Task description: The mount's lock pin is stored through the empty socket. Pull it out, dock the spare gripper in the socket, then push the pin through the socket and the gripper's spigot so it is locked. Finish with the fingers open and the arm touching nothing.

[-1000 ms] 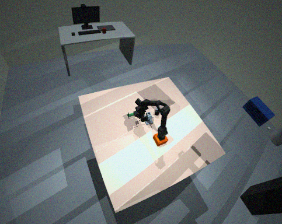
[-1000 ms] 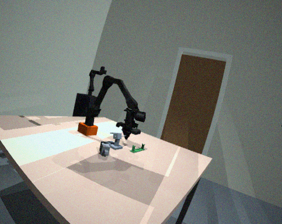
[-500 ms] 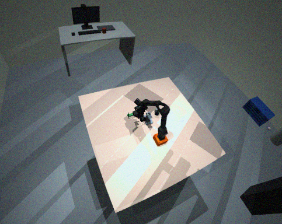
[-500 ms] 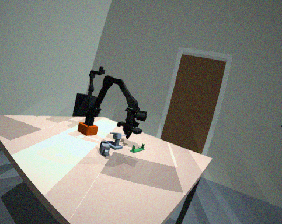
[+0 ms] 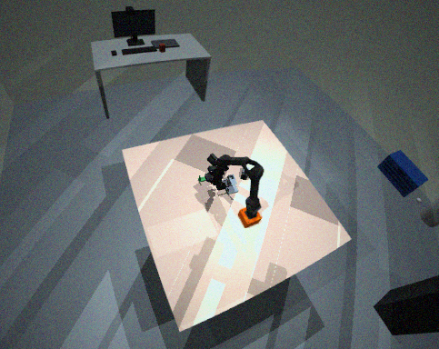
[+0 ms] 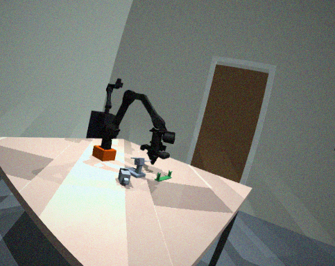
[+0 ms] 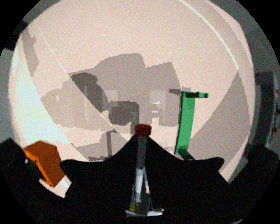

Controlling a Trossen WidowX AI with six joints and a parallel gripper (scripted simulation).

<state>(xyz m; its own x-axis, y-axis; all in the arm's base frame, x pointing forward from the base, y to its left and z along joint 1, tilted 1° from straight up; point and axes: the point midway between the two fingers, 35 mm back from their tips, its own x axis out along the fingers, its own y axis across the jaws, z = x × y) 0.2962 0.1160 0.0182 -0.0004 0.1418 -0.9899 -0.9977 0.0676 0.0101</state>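
Now: the green cradle 100 mm ahead of my gripper tip, 10 mm to the right of it and 30 mm below it. The rest, counted from my gripper tip: mount (20 mm behind, 120 mm to the right); spare gripper (40 mm ahead, 290 mm to the right, 20 mm below).
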